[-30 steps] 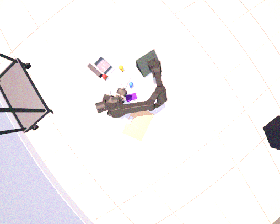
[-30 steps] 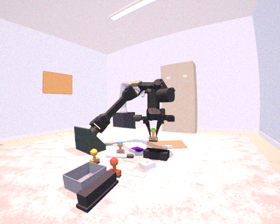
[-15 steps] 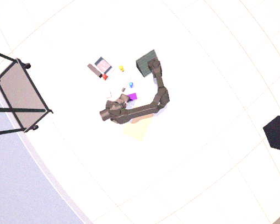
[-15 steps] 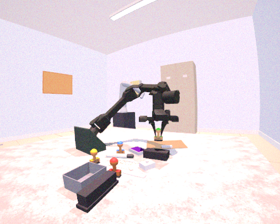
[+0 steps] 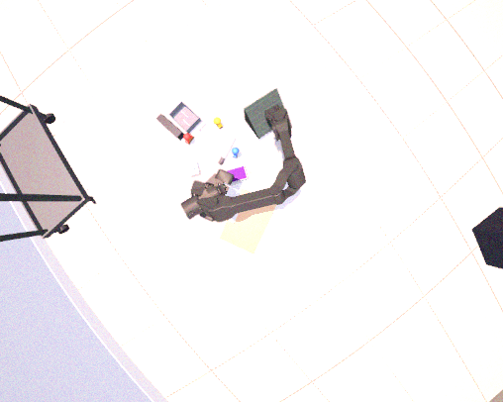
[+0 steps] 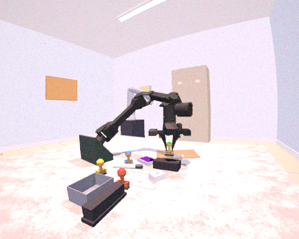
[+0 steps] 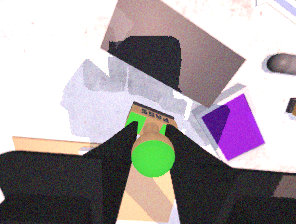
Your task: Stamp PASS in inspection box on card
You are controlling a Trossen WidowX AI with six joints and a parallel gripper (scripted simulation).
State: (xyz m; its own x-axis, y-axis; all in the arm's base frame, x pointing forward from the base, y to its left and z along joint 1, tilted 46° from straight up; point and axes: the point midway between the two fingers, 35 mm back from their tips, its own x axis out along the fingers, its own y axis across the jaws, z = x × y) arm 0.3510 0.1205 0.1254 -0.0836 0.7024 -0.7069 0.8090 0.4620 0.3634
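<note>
The purple ink pad is 10 cm behind my gripper tip, 6 cm below it and 4 cm to the right of it. The rest, counted from my gripper tip: green-knobbed stamp right at my gripper tip; marker 14 cm to the right, 10 cm behind, 5 cm below; small white block 15 cm to the right, 4 cm below, 4 cm ahead.
</note>
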